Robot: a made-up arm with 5 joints.
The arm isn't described. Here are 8 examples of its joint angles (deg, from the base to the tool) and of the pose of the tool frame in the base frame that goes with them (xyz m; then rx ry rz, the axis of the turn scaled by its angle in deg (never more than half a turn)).
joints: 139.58 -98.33 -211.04 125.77 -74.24
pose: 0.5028 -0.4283 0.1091 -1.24 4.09 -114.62
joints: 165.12 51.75 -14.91 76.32 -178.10
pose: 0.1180 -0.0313 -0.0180 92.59 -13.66 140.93
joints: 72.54 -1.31 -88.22 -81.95 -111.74
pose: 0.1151 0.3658 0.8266 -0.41 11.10 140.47
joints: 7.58 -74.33 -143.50 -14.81 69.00
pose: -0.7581 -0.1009 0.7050 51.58 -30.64 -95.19
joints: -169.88 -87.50 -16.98 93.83 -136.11
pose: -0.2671 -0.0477 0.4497 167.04 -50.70 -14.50
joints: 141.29 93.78 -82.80 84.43 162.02
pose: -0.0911 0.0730 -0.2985 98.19 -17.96 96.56
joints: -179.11 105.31 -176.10 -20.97 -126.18
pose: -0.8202 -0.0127 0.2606 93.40 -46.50 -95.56
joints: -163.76 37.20 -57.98 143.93 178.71
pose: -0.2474 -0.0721 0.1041 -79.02 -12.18 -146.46
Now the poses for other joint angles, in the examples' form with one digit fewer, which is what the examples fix.
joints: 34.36 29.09 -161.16 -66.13 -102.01
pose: 0.224 0.153 0.977 -8.0 -19.9 111.3
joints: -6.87 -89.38 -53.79 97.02 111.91
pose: 0.101 -0.012 0.745 -70.9 119.8 -36.1
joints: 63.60 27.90 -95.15 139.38 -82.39
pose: 0.221 0.446 0.288 -40.1 -131.2 98.6
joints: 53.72 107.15 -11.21 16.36 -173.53
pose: -0.225 -0.306 0.082 28.3 -64.7 52.8
